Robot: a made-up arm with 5 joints.
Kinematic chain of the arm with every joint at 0, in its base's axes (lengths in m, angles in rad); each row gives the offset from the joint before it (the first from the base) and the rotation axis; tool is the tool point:
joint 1: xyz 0 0 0.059 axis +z
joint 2: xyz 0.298 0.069 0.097 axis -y
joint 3: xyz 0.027 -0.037 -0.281 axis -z
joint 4: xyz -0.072 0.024 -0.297 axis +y
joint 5: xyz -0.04 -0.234 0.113 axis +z
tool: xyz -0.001 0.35 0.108
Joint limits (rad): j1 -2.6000..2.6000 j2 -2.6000..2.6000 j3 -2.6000..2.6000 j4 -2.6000..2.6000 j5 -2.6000..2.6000
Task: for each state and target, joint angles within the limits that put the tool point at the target. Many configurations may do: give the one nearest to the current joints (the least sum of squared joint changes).
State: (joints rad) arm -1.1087 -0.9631 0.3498 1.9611 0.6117
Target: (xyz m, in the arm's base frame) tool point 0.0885 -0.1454 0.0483
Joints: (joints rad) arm -0.8624 -0.9778 0.3915 1.2195 1.1214
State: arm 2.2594 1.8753 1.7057 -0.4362 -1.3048
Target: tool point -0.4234 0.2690 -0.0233
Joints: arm 2.4960 1.5145 1.7701 -0.6771 -1.5232
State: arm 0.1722 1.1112 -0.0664 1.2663 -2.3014
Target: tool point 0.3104 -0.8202 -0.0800
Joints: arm -0.5964 0.9381 0.2656 0.6102 -2.6000
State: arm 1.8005 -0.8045 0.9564 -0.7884 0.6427
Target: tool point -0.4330 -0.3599 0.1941
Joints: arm 1.5017 -1.2914 0.9713 -0.7940 0.9146
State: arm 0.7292 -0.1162 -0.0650 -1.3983 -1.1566
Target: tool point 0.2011 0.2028 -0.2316
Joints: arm 0.6700 0.5773 -0.0620 -1.3948 -0.8657
